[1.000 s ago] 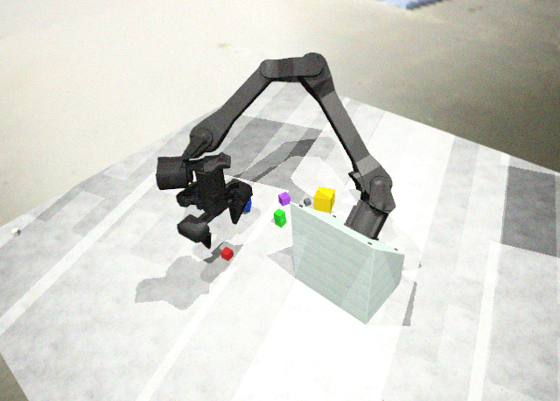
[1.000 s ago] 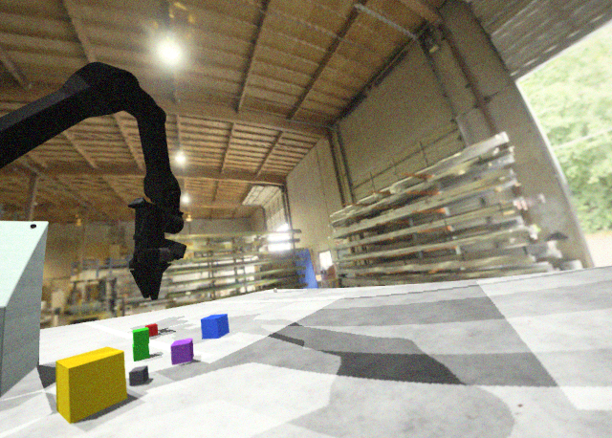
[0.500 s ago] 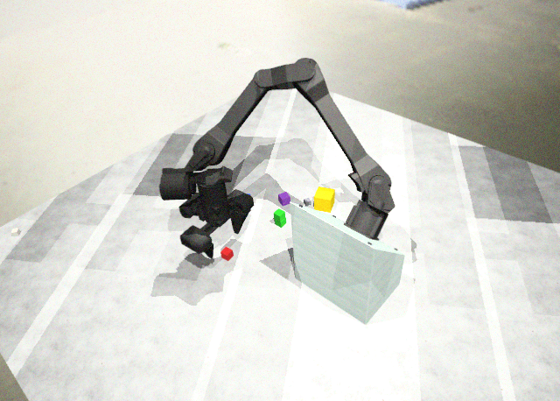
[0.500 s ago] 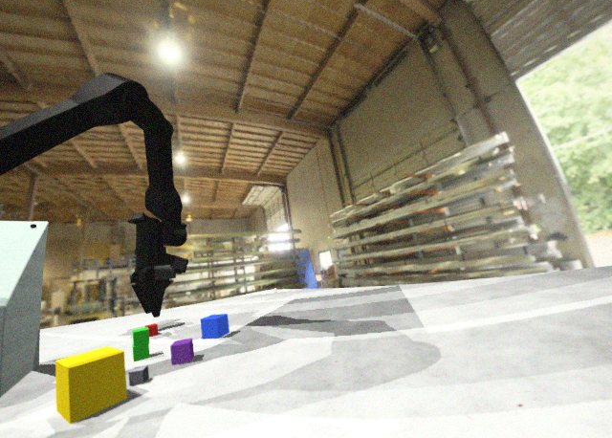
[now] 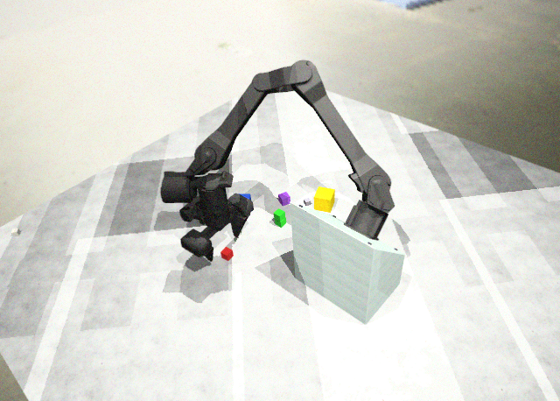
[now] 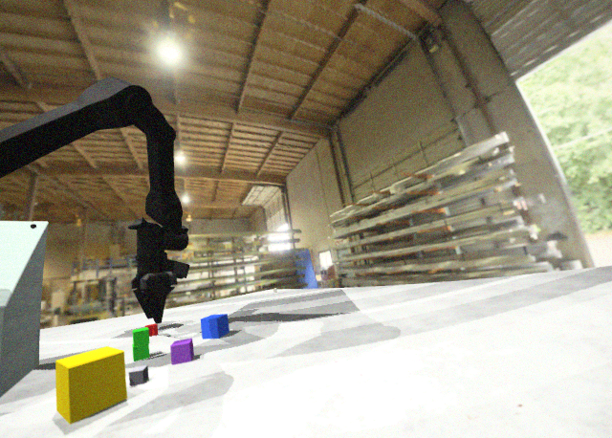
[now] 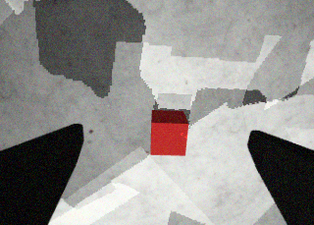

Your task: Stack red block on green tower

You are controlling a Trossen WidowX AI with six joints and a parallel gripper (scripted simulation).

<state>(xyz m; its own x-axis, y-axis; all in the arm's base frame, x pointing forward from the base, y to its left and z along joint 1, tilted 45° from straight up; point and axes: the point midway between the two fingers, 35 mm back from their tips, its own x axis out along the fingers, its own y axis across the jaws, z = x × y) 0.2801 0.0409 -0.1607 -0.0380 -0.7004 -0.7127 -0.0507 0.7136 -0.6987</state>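
Right now my gripper tip is 1 cm past the red block and 2 cm above it. Also, from my gripper tip: blue block (8 cm ahead, 16 cm to the right, 1 cm below); then dark grey block (5 cm behind, 26 cm to the right, 2 cm below); then purple block (24 cm to the right, 2 cm below).
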